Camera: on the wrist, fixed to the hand. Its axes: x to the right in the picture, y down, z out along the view.
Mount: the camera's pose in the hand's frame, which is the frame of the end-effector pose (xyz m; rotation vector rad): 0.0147 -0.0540 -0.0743 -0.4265 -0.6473 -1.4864
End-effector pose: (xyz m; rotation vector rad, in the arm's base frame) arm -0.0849 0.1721 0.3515 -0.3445 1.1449 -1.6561
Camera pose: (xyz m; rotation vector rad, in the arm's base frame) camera -0.1744 0.1973 0.3536 -2.2210 0.6449 -2.1158
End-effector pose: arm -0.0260 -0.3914 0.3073 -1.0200 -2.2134 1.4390
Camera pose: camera -0.0132 -0.3446 0.3867 1.1117 -2.5658 0.5466
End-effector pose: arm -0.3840 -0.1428 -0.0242 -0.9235 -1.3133 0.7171
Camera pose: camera -0.3120 -0.1672 0.0294 0.1986 -2.2698 -0.5155
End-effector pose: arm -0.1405 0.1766 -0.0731 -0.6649 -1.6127 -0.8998
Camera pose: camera -0.1470 0.0843 -0.0632 -0.1377 2.1223 1.9470
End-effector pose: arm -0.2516 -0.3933 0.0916 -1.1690 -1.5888 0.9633
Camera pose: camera -0.1962 -0.3871 0.1661 0.3568 -2.5321 -0.0667
